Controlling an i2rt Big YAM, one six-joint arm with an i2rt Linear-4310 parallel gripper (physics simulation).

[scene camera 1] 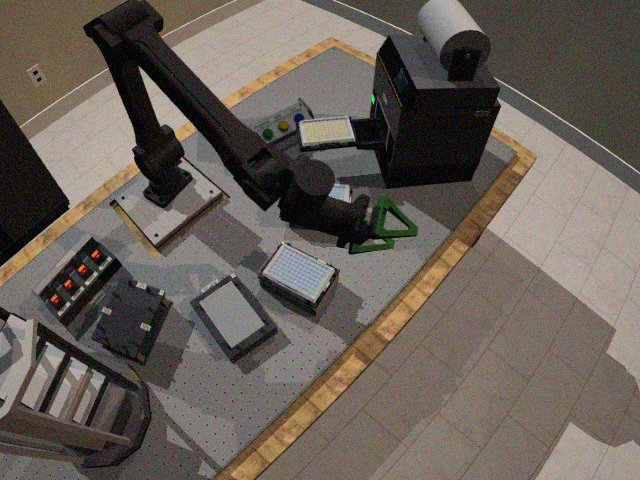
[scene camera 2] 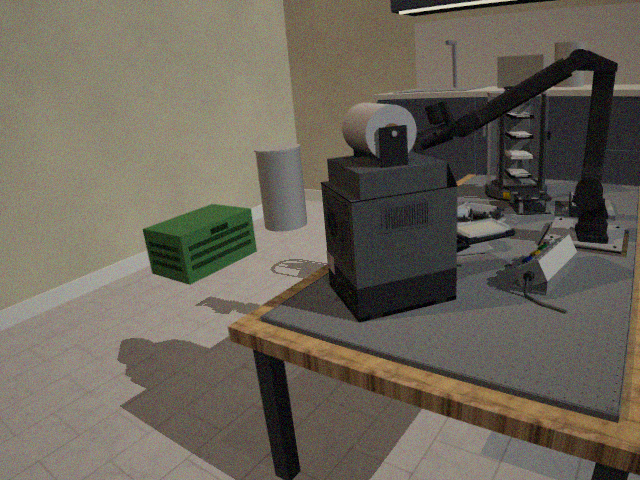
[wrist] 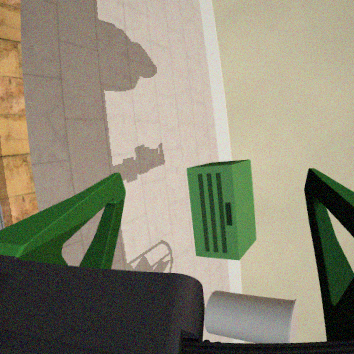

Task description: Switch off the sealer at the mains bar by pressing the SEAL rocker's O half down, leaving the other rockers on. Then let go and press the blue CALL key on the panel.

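Seen in the pictures: gripper, between the fingertips: (scene camera 1: 405,238) (wrist: 211,179); arm's base, origin of its link: (scene camera 1: 168,187) (scene camera 2: 590,235).
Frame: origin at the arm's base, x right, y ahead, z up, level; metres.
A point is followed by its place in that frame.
The mains bar (scene camera 1: 89,262) {x 0.290, y -0.012, z 0.022 m} lies at the left in scene camera 1, with several rockers glowing orange-red; their labels and which halves are down are too small to read. The dark sealer (scene camera 1: 439,139) {x -0.369, y 0.570, z 0.155 m} (scene camera 2: 392,237) {x -0.566, y 0.469, z 0.166 m} carries a film roll and shows a lit green light (scene camera 1: 372,99) {x -0.449, y 0.356, z 0.118 m}. The sloped panel (scene camera 1: 286,135) {x -0.292, y 0.185, z 0.023 m} (scene camera 2: 558,262) {x -0.317, y 0.114, z 0.033 m} stands between the arm base and the sealer, with green, yellow and blue keys; the blue CALL key (scene camera 1: 298,117) {x -0.344, y 0.190, z 0.052 m} is nearest the sealer. My gripper (scene camera 1: 405,236) {x -0.013, y 0.624, z 0.252 m} (wrist: 211,179) {x -0.013, y 0.624, z 0.252 m} is open and empty, high above the table's front side, far from bar and panel. The roll hides its fingers in scene camera 2.
A well plate (scene camera 1: 326,131) {x -0.284, y 0.314, z 0.110 m} rests on the sealer's extended drawer. A plate on a dark block (scene camera 1: 298,273) {x 0.044, y 0.443, z 0.037 m}, a grey-topped pad (scene camera 1: 232,312) {x 0.188, y 0.369, z 0.020 m} and a black fixture (scene camera 1: 126,320) {x 0.341, y 0.191, z 0.042 m} stand along the table. A tall rack (scene camera 2: 541,149) {x 0.478, y 0.144, z 0.181 m} stands past the bar. A green crate (scene camera 2: 206,242) (wrist: 220,210) is on the floor.
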